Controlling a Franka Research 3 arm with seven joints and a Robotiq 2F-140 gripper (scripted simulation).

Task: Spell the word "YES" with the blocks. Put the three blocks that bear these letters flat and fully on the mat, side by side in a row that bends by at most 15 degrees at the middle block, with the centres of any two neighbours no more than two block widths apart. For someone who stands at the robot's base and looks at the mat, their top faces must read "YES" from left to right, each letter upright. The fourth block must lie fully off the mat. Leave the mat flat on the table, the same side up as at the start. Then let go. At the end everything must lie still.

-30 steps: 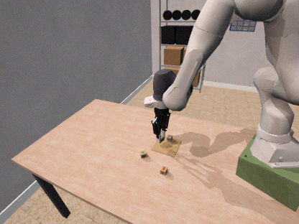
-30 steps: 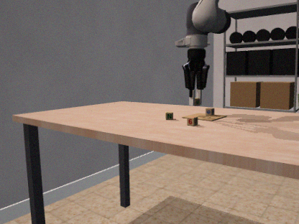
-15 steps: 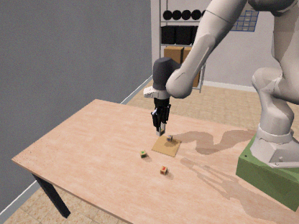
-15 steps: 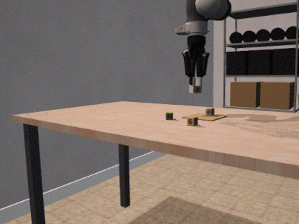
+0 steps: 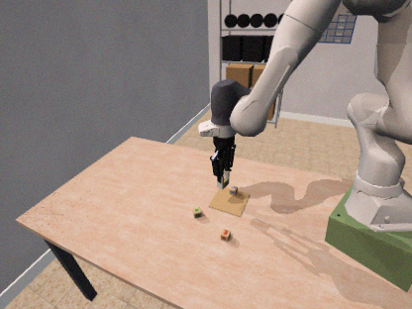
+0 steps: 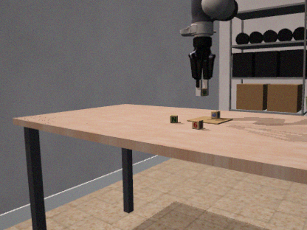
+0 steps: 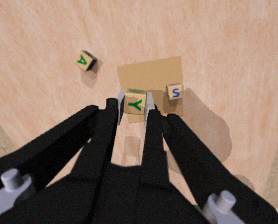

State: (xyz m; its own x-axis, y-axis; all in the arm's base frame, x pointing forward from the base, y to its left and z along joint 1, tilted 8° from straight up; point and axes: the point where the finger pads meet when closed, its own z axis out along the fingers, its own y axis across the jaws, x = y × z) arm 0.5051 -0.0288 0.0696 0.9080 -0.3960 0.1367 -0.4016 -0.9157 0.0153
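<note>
Right now the Y block is 2 cm below my hand. From my hand the other things lie so: green N block (12 cm below, 9 cm to the left, 9 cm ahead); S block (12 cm below, 7 cm to the right, 3 cm behind); tan mat (14 cm below, 3 cm to the right, 2 cm behind).
</note>
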